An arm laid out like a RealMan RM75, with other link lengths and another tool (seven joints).
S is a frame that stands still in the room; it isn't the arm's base.
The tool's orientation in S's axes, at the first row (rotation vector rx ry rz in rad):
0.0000 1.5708 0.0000
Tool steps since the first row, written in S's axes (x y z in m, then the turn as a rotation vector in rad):
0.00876 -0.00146 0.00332 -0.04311 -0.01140 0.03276
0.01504 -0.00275 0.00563 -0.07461 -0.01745 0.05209
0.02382 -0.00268 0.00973 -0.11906 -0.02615 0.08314
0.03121 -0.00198 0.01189 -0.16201 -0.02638 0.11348
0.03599 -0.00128 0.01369 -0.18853 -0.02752 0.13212
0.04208 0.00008 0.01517 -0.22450 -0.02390 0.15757
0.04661 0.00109 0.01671 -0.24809 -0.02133 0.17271
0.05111 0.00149 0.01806 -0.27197 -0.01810 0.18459
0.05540 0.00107 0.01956 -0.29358 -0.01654 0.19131
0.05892 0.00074 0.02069 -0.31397 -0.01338 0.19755
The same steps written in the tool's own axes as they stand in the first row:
-0.00332 -0.00146 0.00876 -0.03276 -0.01140 -0.04311
-0.00563 -0.00275 0.01504 -0.05209 -0.01745 -0.07461
-0.00973 -0.00268 0.02382 -0.08314 -0.02615 -0.11906
-0.01189 -0.00198 0.03121 -0.11348 -0.02638 -0.16201
-0.01369 -0.00128 0.03599 -0.13212 -0.02752 -0.18853
-0.01517 0.00008 0.04208 -0.15757 -0.02390 -0.22450
-0.01671 0.00109 0.04661 -0.17271 -0.02133 -0.24809
-0.01806 0.00149 0.05111 -0.18459 -0.01810 -0.27197
-0.01956 0.00107 0.05540 -0.19131 -0.01654 -0.29358
-0.02069 0.00074 0.05892 -0.19755 -0.01338 -0.31397

